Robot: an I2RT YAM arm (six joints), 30 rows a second.
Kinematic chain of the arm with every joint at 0, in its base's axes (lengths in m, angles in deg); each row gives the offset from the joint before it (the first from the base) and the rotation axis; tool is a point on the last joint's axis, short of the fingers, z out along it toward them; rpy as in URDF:
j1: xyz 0 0 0.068 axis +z
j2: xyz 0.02 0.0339 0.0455 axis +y
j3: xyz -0.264 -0.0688 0 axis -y
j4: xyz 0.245 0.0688 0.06 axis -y
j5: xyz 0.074 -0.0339 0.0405 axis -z
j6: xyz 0.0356 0 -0.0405 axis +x
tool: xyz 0 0 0 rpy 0 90 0
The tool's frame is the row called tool.
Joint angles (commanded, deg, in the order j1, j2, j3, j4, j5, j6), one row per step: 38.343, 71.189, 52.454, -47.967, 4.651, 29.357; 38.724, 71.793, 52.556, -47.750, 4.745, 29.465; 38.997, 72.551, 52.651, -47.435, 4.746, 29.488; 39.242, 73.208, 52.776, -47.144, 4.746, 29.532; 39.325, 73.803, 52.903, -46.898, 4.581, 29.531; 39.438, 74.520, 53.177, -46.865, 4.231, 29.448; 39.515, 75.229, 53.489, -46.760, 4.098, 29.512; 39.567, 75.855, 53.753, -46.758, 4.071, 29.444; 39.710, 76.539, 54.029, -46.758, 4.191, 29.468; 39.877, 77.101, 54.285, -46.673, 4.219, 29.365; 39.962, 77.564, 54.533, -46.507, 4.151, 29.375; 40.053, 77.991, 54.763, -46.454, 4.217, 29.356; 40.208, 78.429, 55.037, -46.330, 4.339, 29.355; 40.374, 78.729, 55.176, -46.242, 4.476, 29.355
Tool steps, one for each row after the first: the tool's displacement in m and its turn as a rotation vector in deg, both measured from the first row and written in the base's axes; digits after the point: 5 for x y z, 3 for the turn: 0.00061, 0.00237, -0.00153, -0.207, 0.189, 0.245; 0.00181, 0.00476, -0.00362, -0.417, 0.463, 0.497; 0.00290, 0.00694, -0.00523, -0.554, 0.658, 0.701; 0.00416, 0.00855, -0.00667, -0.576, 0.925, 0.849; 0.00543, 0.01048, -0.00801, -0.612, 1.432, 1.172; 0.00703, 0.01233, -0.00910, -0.679, 1.748, 1.240; 0.00837, 0.01374, -0.01021, -0.910, 2.031, 1.363; 0.00962, 0.01547, -0.01151, -1.247, 2.281, 1.437; 0.01064, 0.01724, -0.01240, -1.444, 2.417, 1.687; 0.01180, 0.01875, -0.01290, -1.425, 2.495, 1.788; 0.01274, 0.02000, -0.01343, -1.571, 2.564, 1.872; 0.01371, 0.02162, -0.01375, -1.688, 2.521, 1.982; 0.01414, 0.02284, -0.01422, -1.837, 2.494, 2.097
